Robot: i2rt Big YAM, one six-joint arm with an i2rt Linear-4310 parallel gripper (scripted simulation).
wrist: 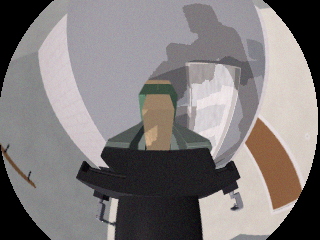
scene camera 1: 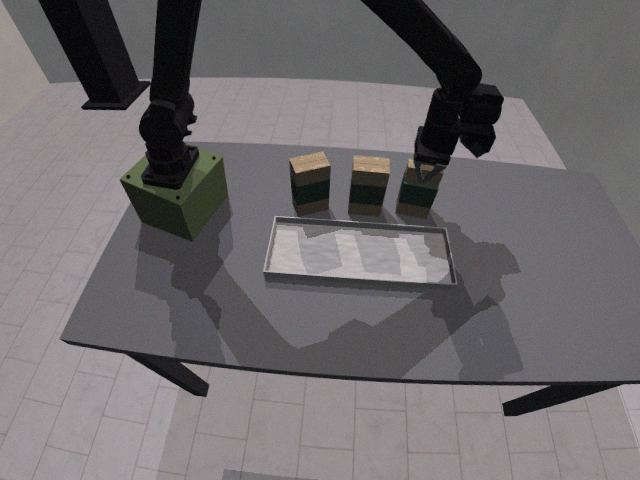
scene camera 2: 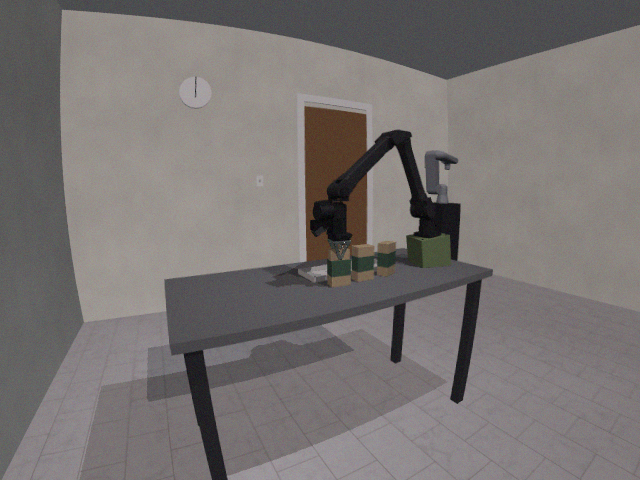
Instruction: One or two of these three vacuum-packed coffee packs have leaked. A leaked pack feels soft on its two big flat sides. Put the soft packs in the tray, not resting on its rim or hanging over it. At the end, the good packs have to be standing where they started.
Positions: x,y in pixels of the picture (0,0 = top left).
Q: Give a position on a tray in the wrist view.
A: At 214,88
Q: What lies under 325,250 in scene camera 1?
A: A tray.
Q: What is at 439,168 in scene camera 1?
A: The gripper.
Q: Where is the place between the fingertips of the gripper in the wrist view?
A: At 158,121
